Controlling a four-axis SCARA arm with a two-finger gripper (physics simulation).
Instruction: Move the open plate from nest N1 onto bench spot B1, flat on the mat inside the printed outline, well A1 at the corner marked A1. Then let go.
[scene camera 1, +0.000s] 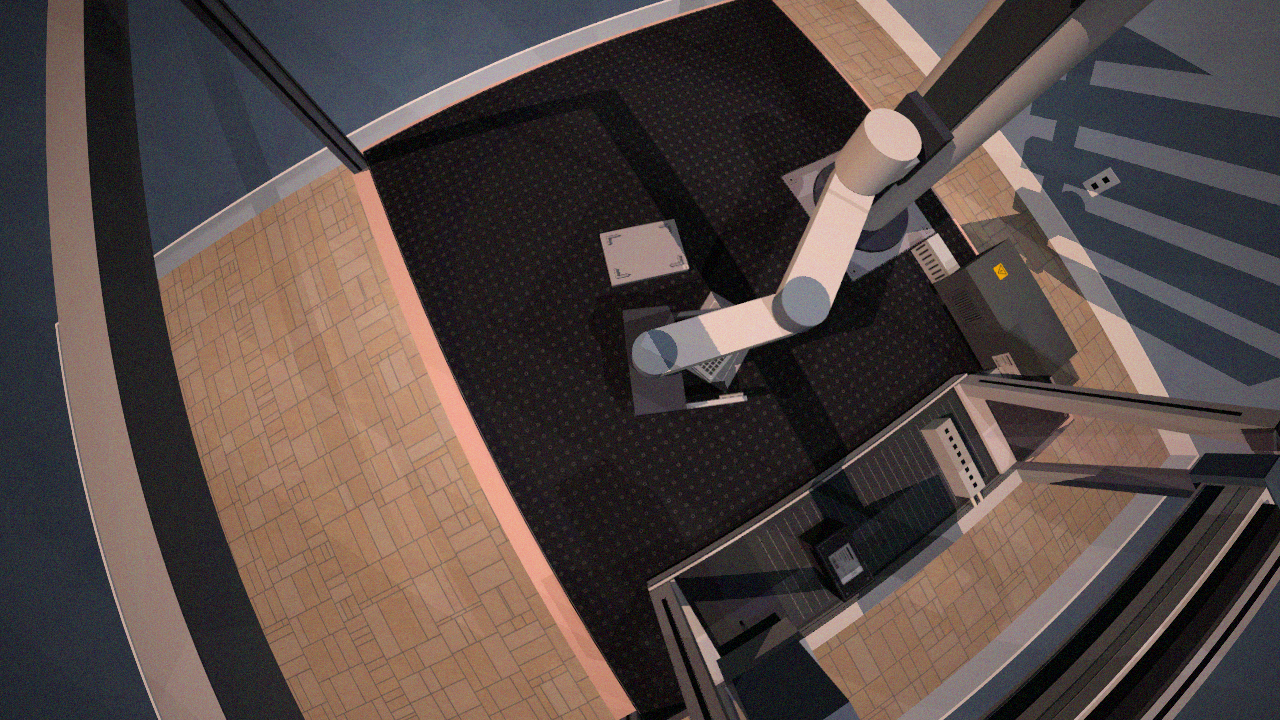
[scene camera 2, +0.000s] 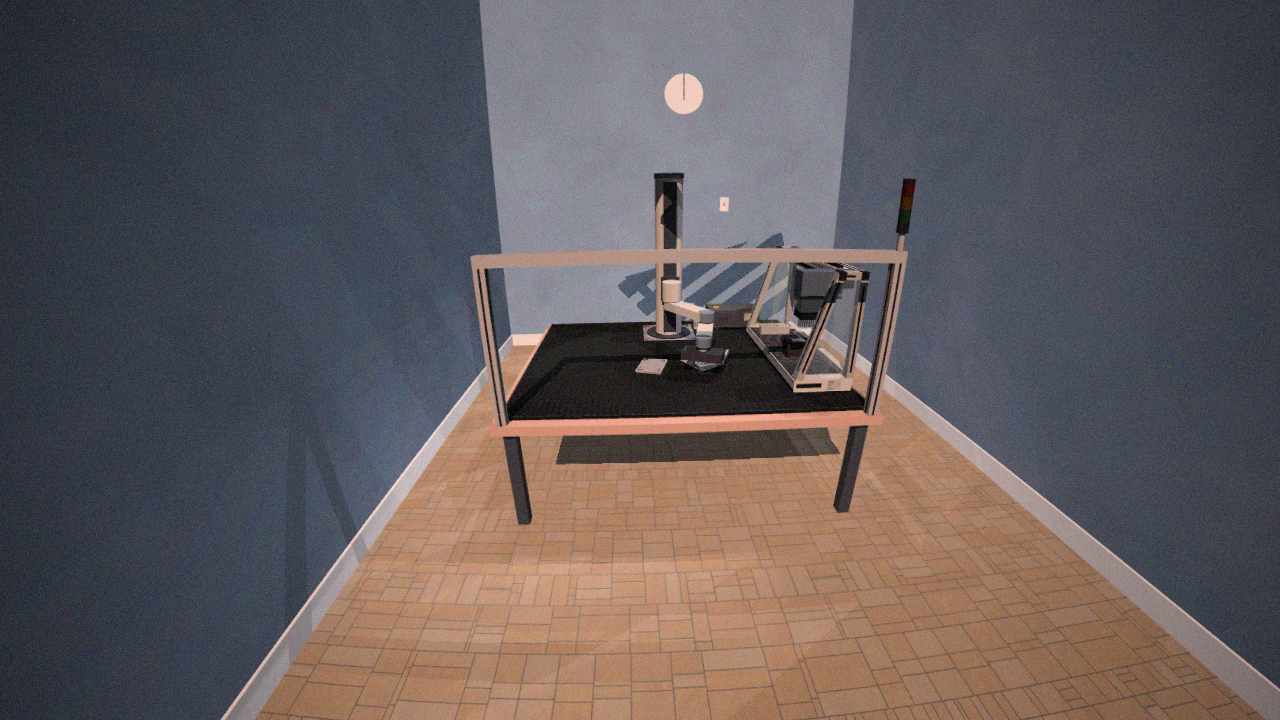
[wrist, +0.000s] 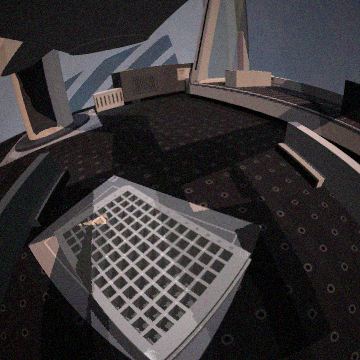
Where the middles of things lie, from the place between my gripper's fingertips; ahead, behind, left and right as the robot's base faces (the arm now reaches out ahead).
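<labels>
There is the white well plate (wrist: 159, 277), and counted from my hand it sits 40 mm to the right, 10 mm ahead and 60 mm below.
</labels>
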